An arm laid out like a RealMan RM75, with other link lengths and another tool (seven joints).
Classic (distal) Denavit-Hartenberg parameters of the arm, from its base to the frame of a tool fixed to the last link. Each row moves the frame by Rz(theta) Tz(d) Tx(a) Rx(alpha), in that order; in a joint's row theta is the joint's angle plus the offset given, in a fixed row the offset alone. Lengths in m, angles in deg.
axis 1: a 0; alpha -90; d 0.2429; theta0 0
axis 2: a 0; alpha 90; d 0; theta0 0
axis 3: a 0; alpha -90; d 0.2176; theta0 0
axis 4: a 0; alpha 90; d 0; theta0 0
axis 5: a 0; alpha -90; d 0.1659; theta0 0
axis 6: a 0; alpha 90; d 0; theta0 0
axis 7: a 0.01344; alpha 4.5; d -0.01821; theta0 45
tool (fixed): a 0; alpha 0; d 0.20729; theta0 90
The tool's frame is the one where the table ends.
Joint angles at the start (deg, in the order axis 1, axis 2, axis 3, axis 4, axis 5, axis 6, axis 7):
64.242 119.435 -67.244 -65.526 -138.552 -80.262 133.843
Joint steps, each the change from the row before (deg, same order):
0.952 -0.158 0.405 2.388 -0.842 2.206 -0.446
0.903 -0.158 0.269 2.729 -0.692 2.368 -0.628
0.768 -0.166 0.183 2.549 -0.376 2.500 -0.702
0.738 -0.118 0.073 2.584 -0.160 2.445 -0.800
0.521 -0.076 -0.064 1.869 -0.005 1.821 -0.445
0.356 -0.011 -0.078 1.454 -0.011 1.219 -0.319
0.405 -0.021 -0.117 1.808 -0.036 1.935 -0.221
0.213 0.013 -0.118 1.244 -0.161 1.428 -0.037
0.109 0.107 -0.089 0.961 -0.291 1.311 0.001
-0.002 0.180 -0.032 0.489 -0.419 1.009 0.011
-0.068 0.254 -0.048 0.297 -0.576 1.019 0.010
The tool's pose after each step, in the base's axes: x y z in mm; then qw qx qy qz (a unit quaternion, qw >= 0). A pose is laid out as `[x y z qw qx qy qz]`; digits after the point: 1 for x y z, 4 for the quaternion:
[24.6 379.9 -25.0 0.1099 -0.2724 0.9388 0.1798]
[26.5 386.8 -27.0 0.1149 -0.2689 0.9376 0.1878]
[27.9 393.5 -28.8 0.1180 -0.2666 0.9361 0.1968]
[29.4 399.2 -31.3 0.1204 -0.2653 0.9346 0.2039]
[30.4 403.0 -33.5 0.1219 -0.2638 0.9338 0.2089]
[31.9 405.0 -35.7 0.1235 -0.2621 0.9336 0.2106]
[33.5 408.6 -37.9 0.1252 -0.2586 0.9331 0.2164]
[35.4 411.2 -39.5 0.1274 -0.2553 0.9326 0.2210]
[37.2 413.5 -40.9 0.1299 -0.2525 0.9319 0.2257]
[38.6 415.2 -41.8 0.1322 -0.2511 0.9308 0.2304]
[39.9 417.0 -42.7 0.1351 -0.2509 0.9291 0.2358]

